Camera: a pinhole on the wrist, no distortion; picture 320 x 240 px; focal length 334.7 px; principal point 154.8 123.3 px. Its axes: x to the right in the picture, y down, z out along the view. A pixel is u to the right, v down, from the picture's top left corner.
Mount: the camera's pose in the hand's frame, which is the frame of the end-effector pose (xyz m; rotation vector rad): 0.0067 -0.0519 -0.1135 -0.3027 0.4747 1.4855
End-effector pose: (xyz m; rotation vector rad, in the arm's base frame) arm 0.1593 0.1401 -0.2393 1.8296 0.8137 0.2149
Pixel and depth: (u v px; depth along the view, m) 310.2 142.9 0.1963
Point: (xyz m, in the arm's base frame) 0.2342 0.1173 -0.1423
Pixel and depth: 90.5 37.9 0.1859
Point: 0.2471 0.1398 -0.2802
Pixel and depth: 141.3 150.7 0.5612
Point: 0.4610 -0.1791 -0.2318
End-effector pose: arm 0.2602 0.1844 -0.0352 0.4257 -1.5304 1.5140
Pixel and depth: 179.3 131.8 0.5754
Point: -0.1032 -0.0861 -0.0821
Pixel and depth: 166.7 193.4 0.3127
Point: 0.1287 0.0505 -0.0918
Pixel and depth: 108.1 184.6 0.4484
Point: 0.0739 -0.0928 -0.0676
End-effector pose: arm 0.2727 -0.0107 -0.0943 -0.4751 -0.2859 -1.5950
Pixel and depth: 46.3 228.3 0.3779
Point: 0.3401 0.1789 0.1223
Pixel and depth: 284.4 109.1 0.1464
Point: 0.3363 -0.0502 -0.0985
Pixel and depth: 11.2 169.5 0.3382
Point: 0.2907 0.1101 0.1307
